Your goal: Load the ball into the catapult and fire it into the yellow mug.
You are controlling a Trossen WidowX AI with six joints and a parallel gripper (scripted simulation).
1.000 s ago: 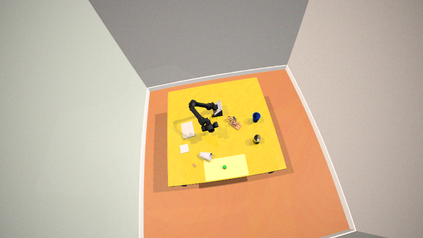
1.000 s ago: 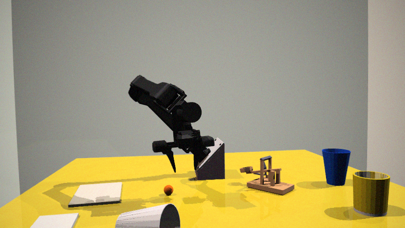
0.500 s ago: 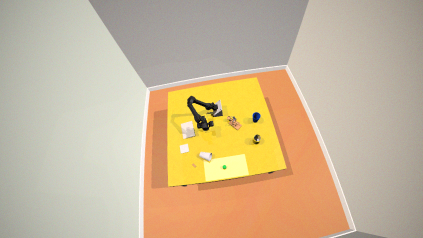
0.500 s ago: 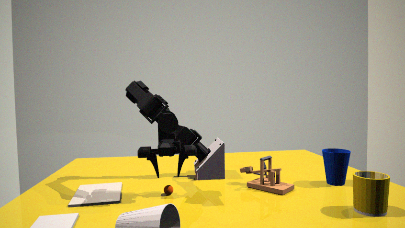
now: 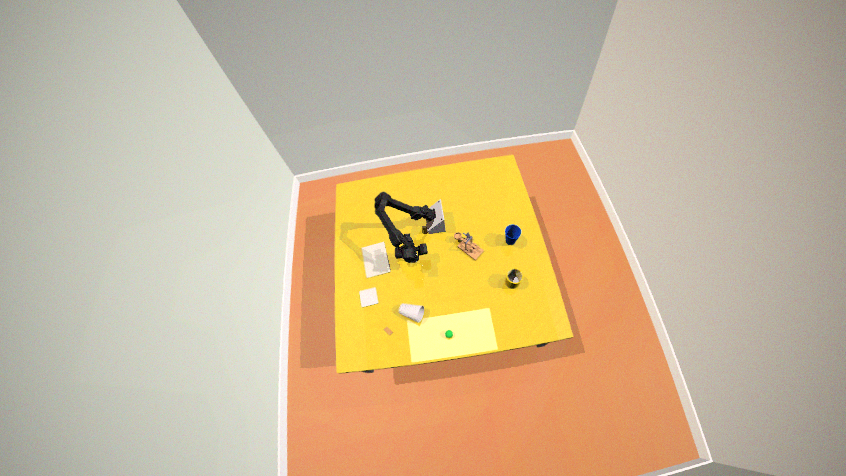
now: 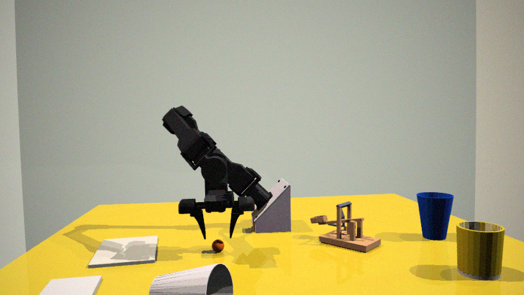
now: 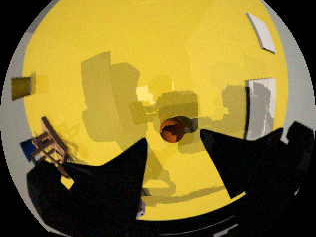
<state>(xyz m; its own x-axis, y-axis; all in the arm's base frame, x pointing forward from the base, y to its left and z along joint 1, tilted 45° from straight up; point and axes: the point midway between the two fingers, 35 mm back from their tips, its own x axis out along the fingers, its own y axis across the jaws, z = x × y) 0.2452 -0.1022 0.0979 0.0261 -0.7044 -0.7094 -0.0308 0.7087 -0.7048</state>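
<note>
My gripper tip is 2 cm above the orange ball. Round my gripper tip: small brown block (42 cm ahead, 17 cm to the right, 3 cm below); green ball (47 cm ahead, 16 cm to the left, 1 cm below); yellow mug (22 cm ahead, 55 cm to the left, 1 cm below).
</note>
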